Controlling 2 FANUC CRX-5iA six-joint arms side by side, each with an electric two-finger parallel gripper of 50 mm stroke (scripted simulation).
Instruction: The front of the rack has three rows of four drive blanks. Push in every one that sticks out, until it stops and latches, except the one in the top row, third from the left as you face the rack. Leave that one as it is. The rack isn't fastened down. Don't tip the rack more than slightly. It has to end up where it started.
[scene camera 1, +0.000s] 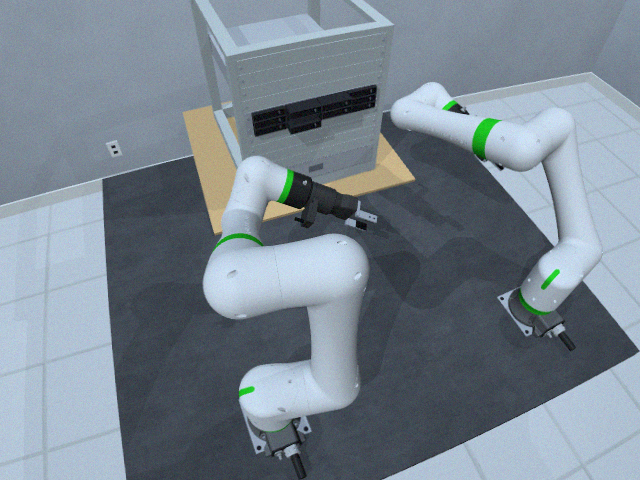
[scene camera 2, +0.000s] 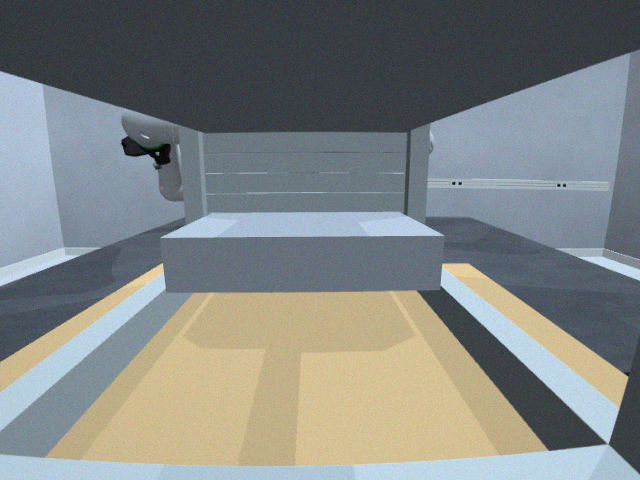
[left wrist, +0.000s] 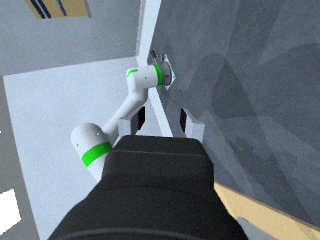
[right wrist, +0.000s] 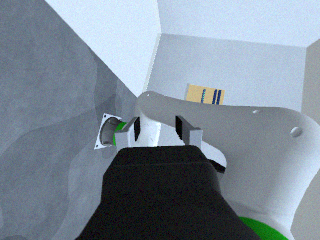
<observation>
In view: my left gripper (scene camera 1: 371, 223), my right gripper (right wrist: 157, 123), a grey rack (scene camera 2: 269, 90) and a wooden board (scene camera 2: 320, 378).
The grey rack also shows in scene camera 1 (scene camera 1: 307, 62). My left gripper also shows in the left wrist view (left wrist: 162, 114). The wooden board shows as well in scene camera 1 (scene camera 1: 216, 170). The right wrist view misses the grey rack: it is out of frame.
</observation>
